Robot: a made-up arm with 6 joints. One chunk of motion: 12 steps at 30 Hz.
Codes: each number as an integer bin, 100 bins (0 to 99) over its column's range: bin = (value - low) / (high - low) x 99, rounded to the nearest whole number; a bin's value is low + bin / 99 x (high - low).
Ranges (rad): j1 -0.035..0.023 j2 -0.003..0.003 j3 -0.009..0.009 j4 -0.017..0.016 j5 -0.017..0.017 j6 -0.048..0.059
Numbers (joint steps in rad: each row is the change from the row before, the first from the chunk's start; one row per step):
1: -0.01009 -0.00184 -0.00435 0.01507 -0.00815 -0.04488
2: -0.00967 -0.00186 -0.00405 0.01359 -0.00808 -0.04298
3: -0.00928 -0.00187 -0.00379 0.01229 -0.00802 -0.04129
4: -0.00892 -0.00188 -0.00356 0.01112 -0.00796 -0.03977
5: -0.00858 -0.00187 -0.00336 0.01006 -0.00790 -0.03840
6: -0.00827 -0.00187 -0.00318 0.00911 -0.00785 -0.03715
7: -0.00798 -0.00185 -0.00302 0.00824 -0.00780 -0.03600
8: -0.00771 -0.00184 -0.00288 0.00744 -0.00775 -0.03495
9: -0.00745 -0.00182 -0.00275 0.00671 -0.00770 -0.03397
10: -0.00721 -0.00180 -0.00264 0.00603 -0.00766 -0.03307
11: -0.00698 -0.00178 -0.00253 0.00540 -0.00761 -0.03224
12: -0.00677 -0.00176 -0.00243 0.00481 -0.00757 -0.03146
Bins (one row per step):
1: 43 19 26 96 26 3
2: 43 19 27 92 26 5
3: 44 19 29 88 26 6
4: 45 18 30 84 26 8
5: 45 19 31 81 26 9
6: 46 19 32 78 27 10
7: 46 19 33 76 27 11
8: 47 19 34 73 27 12
9: 47 19 34 71 27 13
10: 47 20 35 69 27 14
11: 48 20 36 67 27 15
12: 48 20 36 65 27 15

